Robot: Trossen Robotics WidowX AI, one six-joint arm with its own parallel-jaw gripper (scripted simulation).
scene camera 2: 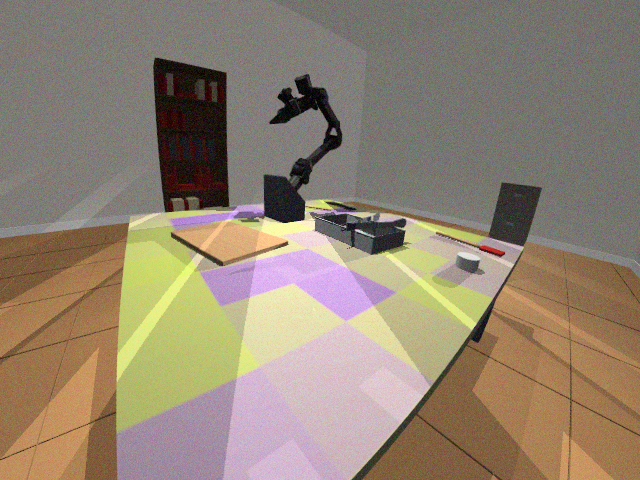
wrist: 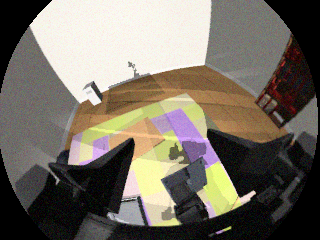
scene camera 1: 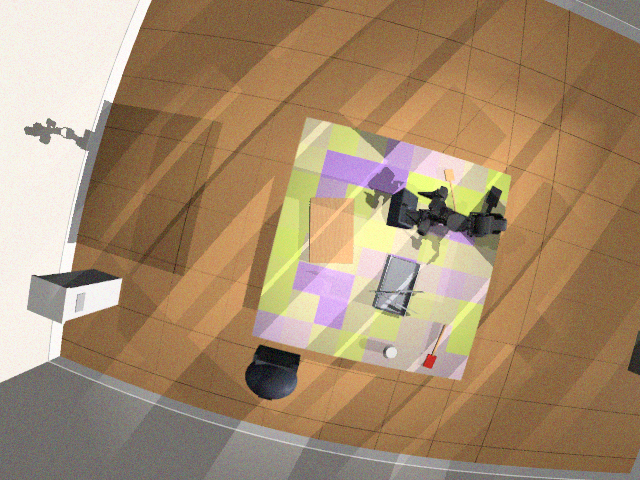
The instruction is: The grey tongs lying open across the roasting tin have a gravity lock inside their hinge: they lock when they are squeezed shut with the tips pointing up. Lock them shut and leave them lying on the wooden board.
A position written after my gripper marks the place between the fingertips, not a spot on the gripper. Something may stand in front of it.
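A wooden board (scene camera 2: 224, 243) is part of this scene, and I find the board again in the wrist view (wrist: 146, 136) and in scene camera 1 (scene camera 1: 331, 219). There is a roasting tin (scene camera 2: 373, 240) as well; the tin appears in the wrist view (wrist: 131, 210) and also in scene camera 1 (scene camera 1: 398, 274). As for my gripper (scene camera 1: 411, 202), it is open and empty, holding nothing, and it can be seen in the wrist view (wrist: 171, 137) too.
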